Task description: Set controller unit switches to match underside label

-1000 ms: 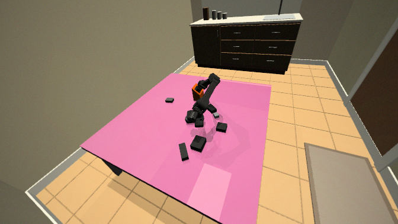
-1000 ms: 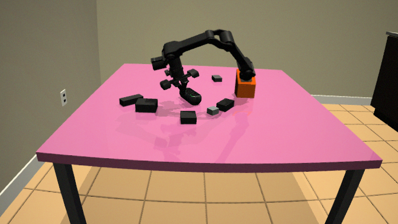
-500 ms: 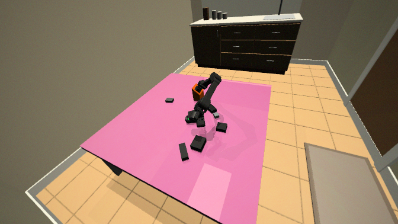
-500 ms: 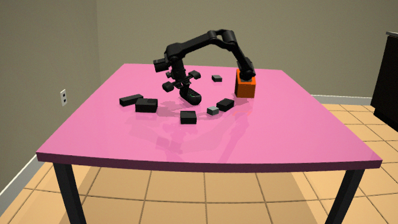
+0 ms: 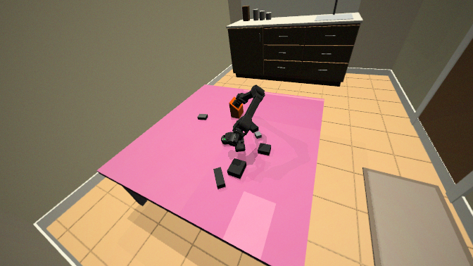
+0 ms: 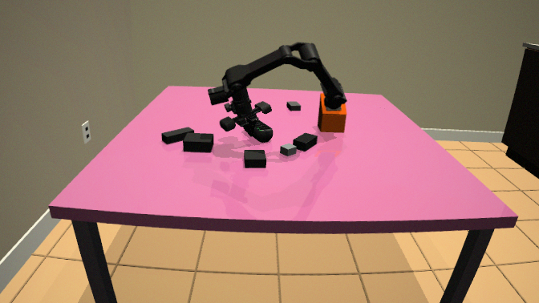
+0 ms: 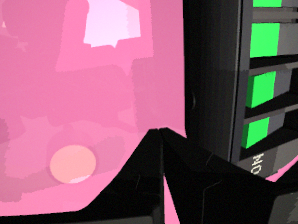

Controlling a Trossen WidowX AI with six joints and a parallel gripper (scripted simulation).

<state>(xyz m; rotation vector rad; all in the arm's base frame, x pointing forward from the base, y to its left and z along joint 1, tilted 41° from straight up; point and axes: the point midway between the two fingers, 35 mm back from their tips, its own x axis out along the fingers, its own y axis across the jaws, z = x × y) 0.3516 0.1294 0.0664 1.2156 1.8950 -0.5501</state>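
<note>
The small grey cube lies 12 cm behind my gripper tip, 10 cm to the left of it and 1 cm below it. From my gripper tip the other things lie so: long dark bar (27 cm ahead, 3 cm to the right, 1 cm below).
</note>
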